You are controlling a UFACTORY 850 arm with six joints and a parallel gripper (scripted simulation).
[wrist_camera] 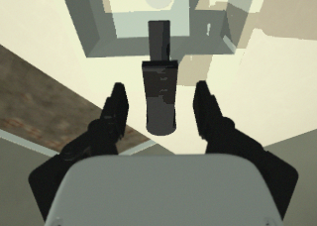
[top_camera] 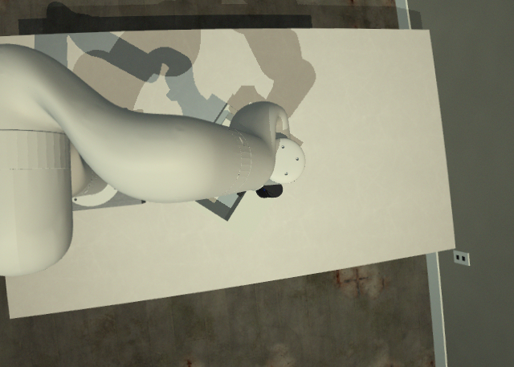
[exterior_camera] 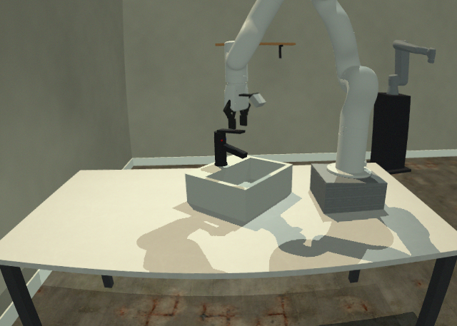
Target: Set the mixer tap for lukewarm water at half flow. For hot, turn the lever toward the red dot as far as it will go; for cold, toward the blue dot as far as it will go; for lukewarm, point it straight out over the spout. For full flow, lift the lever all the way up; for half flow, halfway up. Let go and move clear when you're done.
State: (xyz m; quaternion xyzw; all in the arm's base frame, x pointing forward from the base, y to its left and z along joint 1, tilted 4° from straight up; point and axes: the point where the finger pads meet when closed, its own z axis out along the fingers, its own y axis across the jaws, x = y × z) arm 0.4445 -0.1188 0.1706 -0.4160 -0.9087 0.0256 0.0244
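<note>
My hand is 4 cm above the lever, 3 cm to the left of it and 2 cm short of it. The rest, counted from my hand: grey sink basin: 27 cm below, 2 cm to the left, 2 cm behind; then black mixer tap: 8 cm below, 5 cm to the right, 4 cm ahead.
</note>
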